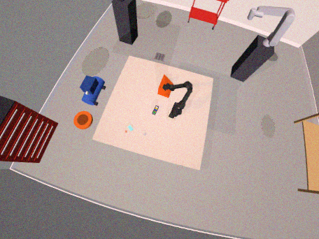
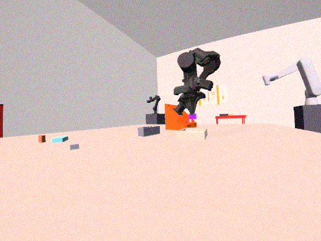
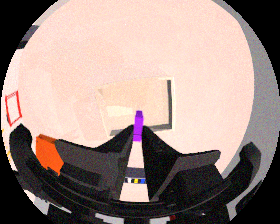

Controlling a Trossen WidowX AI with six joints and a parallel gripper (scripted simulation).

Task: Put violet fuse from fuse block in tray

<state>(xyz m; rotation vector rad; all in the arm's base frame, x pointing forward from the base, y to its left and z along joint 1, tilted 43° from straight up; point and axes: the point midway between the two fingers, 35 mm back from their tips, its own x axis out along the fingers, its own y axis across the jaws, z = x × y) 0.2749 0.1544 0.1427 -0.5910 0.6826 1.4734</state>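
Now: gripper tip 1 cm above the violet fuse. Round my gripper tip: cyan block (35 cm ahead, 40 cm to the right, 8 cm below); beige tray (9 cm below); grey piece (35 cm ahead, 22 cm to the right, 8 cm below).
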